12 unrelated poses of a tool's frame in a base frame.
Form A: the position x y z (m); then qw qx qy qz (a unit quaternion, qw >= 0).
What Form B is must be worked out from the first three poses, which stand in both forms.
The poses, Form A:
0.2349, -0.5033, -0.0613, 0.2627, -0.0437, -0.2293, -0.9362
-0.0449, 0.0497, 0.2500, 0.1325, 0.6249, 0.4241, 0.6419
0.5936, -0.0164, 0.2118, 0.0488, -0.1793, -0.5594, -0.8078
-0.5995, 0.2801, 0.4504, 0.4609, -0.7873, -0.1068, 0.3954
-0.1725, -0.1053, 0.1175, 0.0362, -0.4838, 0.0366, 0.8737
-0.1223, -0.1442, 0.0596, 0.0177, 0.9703, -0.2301, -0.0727
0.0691, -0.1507, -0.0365, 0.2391, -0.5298, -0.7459, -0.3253
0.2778, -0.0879, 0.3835, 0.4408, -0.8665, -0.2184, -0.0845
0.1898, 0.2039, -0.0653, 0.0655, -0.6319, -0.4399, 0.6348
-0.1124, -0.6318, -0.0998, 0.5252, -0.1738, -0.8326, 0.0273
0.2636, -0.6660, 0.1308, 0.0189, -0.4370, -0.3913, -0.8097
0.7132, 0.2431, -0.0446, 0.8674, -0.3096, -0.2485, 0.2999
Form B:
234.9, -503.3, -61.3, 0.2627, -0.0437, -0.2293, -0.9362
-44.9, 49.7, 250.0, 0.1325, 0.6249, 0.4241, 0.6419
593.6, -16.4, 211.8, 0.0488, -0.1793, -0.5594, -0.8078
-599.5, 280.1, 450.4, 0.4609, -0.7873, -0.1068, 0.3954
-172.5, -105.3, 117.5, 0.0362, -0.4838, 0.0366, 0.8737
-122.3, -144.2, 59.6, 0.0177, 0.9703, -0.2301, -0.0727
69.1, -150.7, -36.5, 0.2391, -0.5298, -0.7459, -0.3253
277.8, -87.9, 383.5, 0.4408, -0.8665, -0.2184, -0.0845
189.8, 203.9, -65.3, 0.0655, -0.6319, -0.4399, 0.6348
-112.4, -631.8, -99.8, 0.5252, -0.1738, -0.8326, 0.0273
263.6, -666.0, 130.8, 0.0189, -0.4370, -0.3913, -0.8097
713.2, 243.1, -44.6, 0.8674, -0.3096, -0.2485, 0.2999

